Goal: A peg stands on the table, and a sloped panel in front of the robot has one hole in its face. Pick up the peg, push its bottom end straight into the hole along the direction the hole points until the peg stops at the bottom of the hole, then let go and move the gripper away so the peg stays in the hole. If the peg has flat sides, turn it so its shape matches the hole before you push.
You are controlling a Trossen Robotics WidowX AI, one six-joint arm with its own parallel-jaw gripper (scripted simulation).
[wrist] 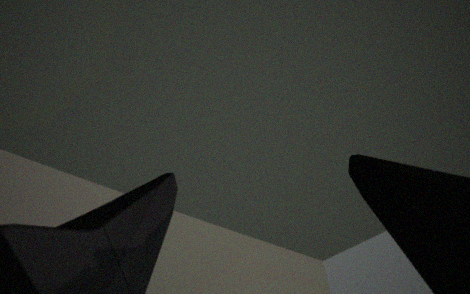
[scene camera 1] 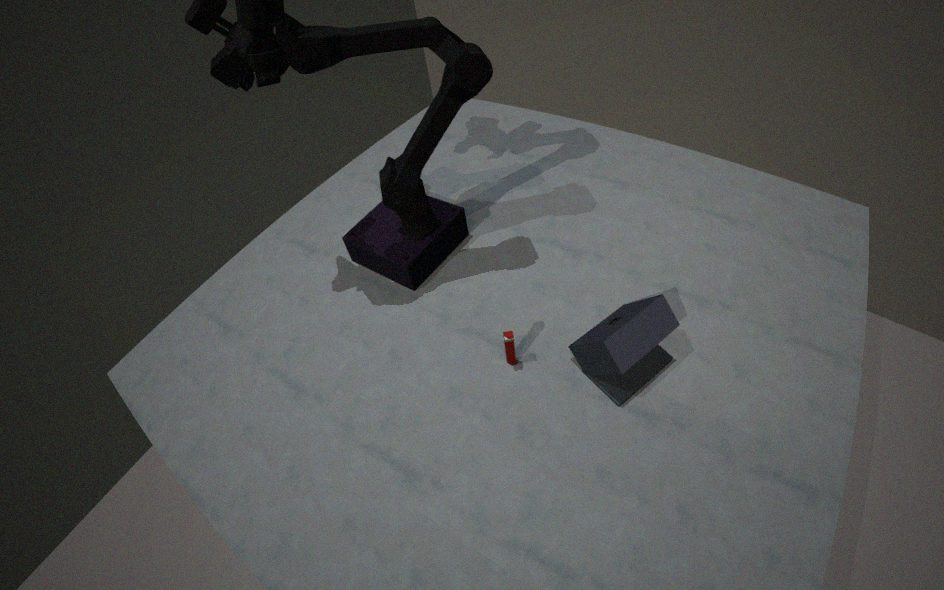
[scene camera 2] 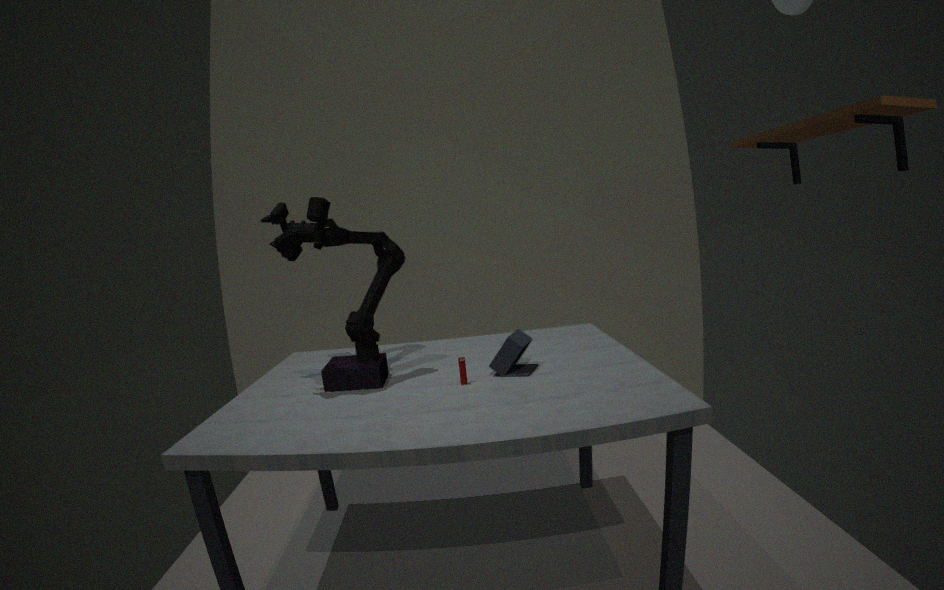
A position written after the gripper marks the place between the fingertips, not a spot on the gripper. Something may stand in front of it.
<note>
The gripper (scene camera 1: 232, 24) is open, with nothing in its grasp.
The gripper is seen too in the wrist view (wrist: 261, 172) and in scene camera 2 (scene camera 2: 265, 232).
</note>
